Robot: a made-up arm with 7 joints.
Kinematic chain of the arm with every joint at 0, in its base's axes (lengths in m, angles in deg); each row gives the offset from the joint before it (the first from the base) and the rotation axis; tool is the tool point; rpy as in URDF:
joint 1: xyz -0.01 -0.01 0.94 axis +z
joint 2: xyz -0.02 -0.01 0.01 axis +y
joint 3: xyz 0 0.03 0.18 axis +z
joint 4: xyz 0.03 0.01 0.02 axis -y
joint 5: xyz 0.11 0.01 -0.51 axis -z
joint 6: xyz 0 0.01 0.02 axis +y
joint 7: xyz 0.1 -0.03 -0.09 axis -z
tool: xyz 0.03 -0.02 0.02 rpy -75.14 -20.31 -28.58
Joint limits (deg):
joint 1: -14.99..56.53
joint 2: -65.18..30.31
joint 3: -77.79..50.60
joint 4: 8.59..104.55
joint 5: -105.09..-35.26
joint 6: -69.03..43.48
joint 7: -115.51..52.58
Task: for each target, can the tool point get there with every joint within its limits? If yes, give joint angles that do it. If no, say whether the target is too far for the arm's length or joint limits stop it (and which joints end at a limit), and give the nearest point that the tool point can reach.
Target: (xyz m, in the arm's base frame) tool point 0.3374 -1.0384 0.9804
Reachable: no: too far | nearest point 0.2420 -0.6699 1.0302 | short by 0.384 m
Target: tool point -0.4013 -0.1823 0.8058
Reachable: no: joint limits stop it (at a limit: joint 1, joint 2, joint 3, joint 4, joint 5) | nearest point -0.3186 -0.0112 0.7214 | short by 0.208 m
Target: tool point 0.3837 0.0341 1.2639
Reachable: yes | joints 5.47 -29.41 -13.31 47.86 -57.00 -49.92 15.99
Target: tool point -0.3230 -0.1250 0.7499
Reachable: no: joint limits stop it (at a limit: joint 1, joint 2, joint 3, joint 4, joint 5) | nearest point -0.3100 -0.0167 0.7140 | short by 0.115 m
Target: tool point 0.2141 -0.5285 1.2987
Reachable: yes | joints 7.78 -36.79 -62.88 68.59 -47.20 19.16 24.48
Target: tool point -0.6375 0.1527 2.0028
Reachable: no: too far | nearest point -0.4284 0.0985 1.6365 | short by 0.425 m
